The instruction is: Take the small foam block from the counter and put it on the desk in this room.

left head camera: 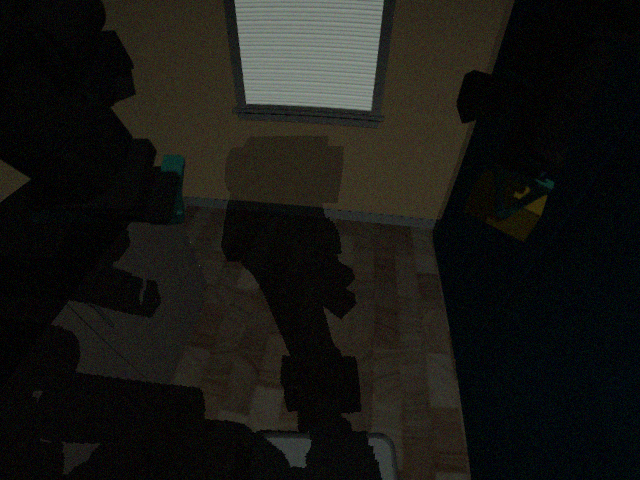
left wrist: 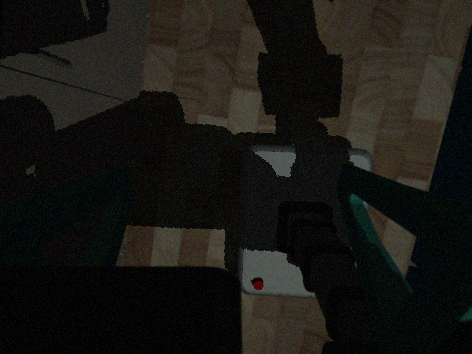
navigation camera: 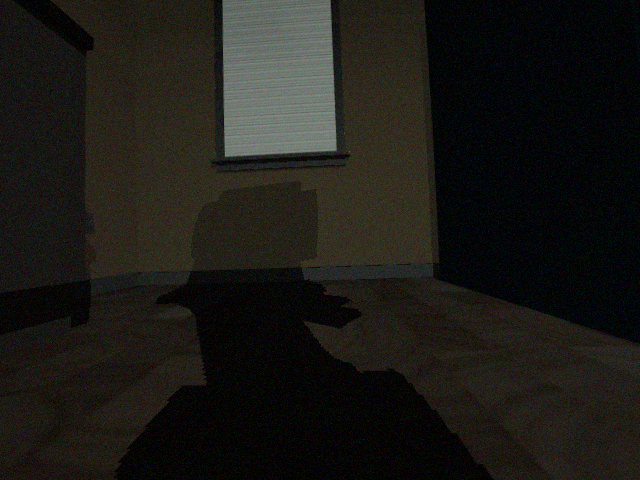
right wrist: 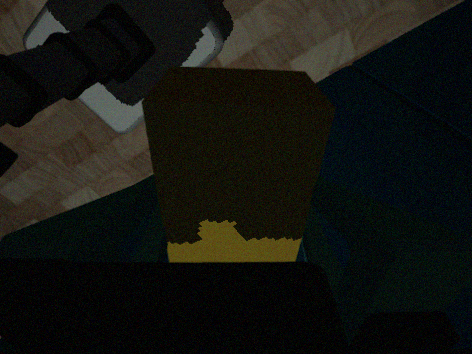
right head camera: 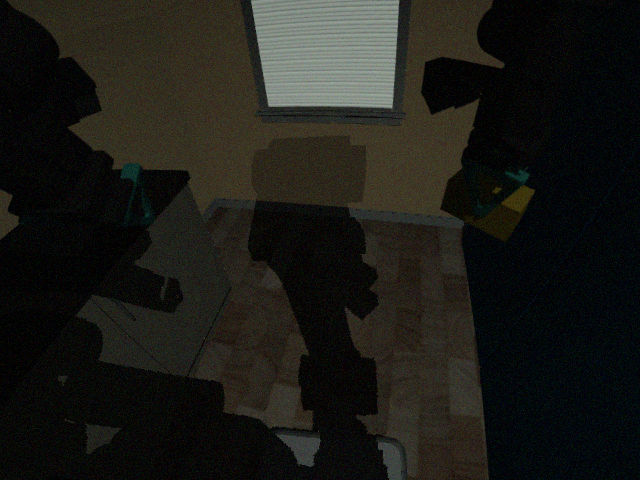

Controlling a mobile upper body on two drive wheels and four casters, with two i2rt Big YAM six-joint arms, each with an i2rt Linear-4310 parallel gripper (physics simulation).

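Places are measured from the left arm's base along level axes (x ahead, y left, z up), in metres.
Pixels of known places: left gripper, fingertip midpoint: (left head camera: 141,217) (left wrist: 235,175) (right head camera: 119,219); right gripper, fingertip midpoint: (left head camera: 504,206) (right wrist: 234,177) (right head camera: 486,203).
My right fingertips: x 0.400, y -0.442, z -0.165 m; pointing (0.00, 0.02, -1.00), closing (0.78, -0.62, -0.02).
Ahead of a thing's pixels: the offset from my right fingertips to its top centre. "*": to the spot under its first point. Level surfaces: height alone.
The foam block @[0.001 m left, 0.001 m ahead, 0.028 m up] (left head camera: 522,224) (right head camera: 496,222) (right wrist: 235,160) is yellow, mostly in shadow. My right gripper (right wrist: 234,177) is shut on it and holds it up in the air, in front of the dark blue surface at the right of both head views. My left gripper (left wrist: 235,175) is open and empty, with teal fingers; in the head views it is at the left, partly hidden by its arm. A piece of furniture @[* 0.877 m left, 0.546 m ahead, 0.673 m down] (right head camera: 196,248) (navigation camera: 41,155) with a grey side and a dark top stands at the left; I cannot tell whether it is the desk. The counter does not show.
A window (left head camera: 310,56) (right head camera: 325,56) (navigation camera: 279,77) is in the tan wall (navigation camera: 382,206) ahead. A dark blue wall or panel (left head camera: 542,335) (navigation camera: 527,155) runs along the right. My shadow lies across the wood floor @[1.244 m down] (left head camera: 392,310) (navigation camera: 413,330). My pale base (left wrist: 275,265) shows below.
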